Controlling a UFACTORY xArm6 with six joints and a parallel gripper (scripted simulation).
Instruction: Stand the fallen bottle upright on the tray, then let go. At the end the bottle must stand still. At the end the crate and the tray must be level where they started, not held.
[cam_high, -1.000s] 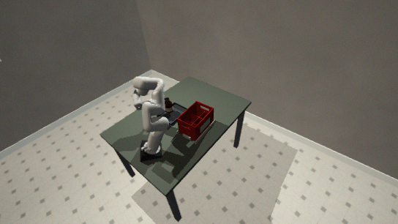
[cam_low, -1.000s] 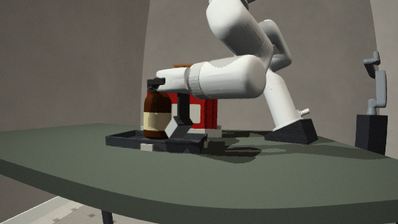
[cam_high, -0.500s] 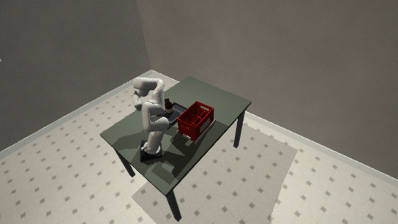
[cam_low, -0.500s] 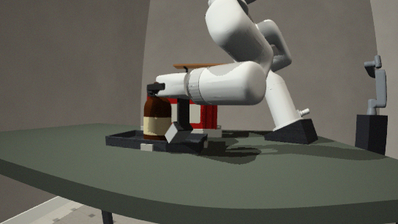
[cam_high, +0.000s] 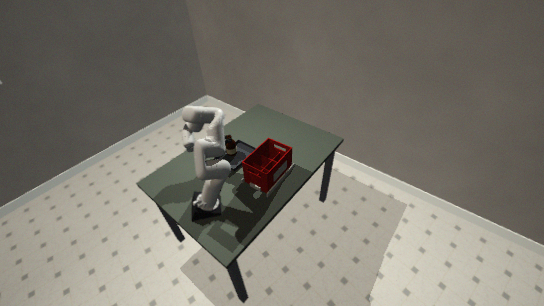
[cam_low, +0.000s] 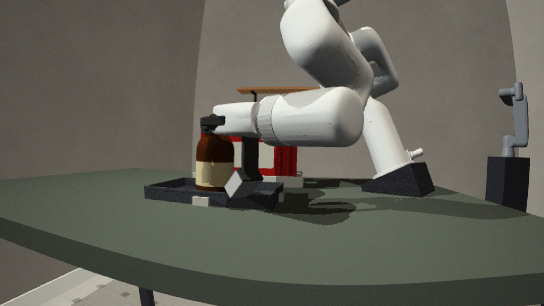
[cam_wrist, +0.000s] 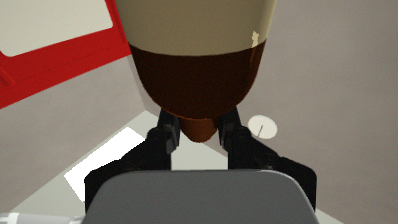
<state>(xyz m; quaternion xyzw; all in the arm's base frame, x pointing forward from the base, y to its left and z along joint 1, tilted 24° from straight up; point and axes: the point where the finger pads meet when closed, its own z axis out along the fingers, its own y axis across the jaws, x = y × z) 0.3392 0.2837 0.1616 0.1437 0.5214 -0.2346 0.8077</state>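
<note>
Right now the brown bottle is 5 cm below my hand. Round my hand: dark tray 1 cm ahead, 4 cm to the right, 13 cm below; then crate 2 cm ahead, 34 cm to the right, 6 cm below.
</note>
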